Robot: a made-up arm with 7 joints. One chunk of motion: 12 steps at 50 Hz.
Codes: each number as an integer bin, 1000 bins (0 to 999) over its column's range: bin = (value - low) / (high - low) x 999, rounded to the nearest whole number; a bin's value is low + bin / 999 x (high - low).
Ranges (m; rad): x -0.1..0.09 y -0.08..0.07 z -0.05..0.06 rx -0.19..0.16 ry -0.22..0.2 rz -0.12..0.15
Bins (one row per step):
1: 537 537 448 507 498 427
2: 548 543 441 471 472 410
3: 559 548 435 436 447 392
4: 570 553 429 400 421 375
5: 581 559 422 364 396 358
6: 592 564 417 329 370 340
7: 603 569 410 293 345 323
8: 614 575 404 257 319 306
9: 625 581 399 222 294 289
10: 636 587 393 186 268 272
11: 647 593 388 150 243 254
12: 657 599 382 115 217 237
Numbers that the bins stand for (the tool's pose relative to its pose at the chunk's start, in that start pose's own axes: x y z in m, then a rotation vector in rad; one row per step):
1: 0.0021 0.0006 -0.0007 -0.0124 -0.0106 -0.0046
2: 0.0042 0.0015 -0.0014 -0.0250 -0.0216 -0.0092
3: 0.0063 0.0023 -0.0021 -0.0372 -0.0321 -0.0141
4: 0.0084 0.0030 -0.0028 -0.0499 -0.0430 -0.0186
5: 0.0105 0.0039 -0.0035 -0.0625 -0.0535 -0.0232
6: 0.0126 0.0047 -0.0041 -0.0747 -0.0644 -0.0281
7: 0.0147 0.0054 -0.0049 -0.0873 -0.0750 -0.0327
8: 0.0168 0.0063 -0.0055 -0.1000 -0.0859 -0.0373
9: 0.0189 0.0072 -0.0061 -0.1122 -0.0964 -0.0419
10: 0.0210 0.0081 -0.0067 -0.1248 -0.1073 -0.0465
11: 0.0231 0.0090 -0.0073 -0.1374 -0.1178 -0.0514
12: 0.0250 0.0099 -0.0079 -0.1497 -0.1288 -0.0559

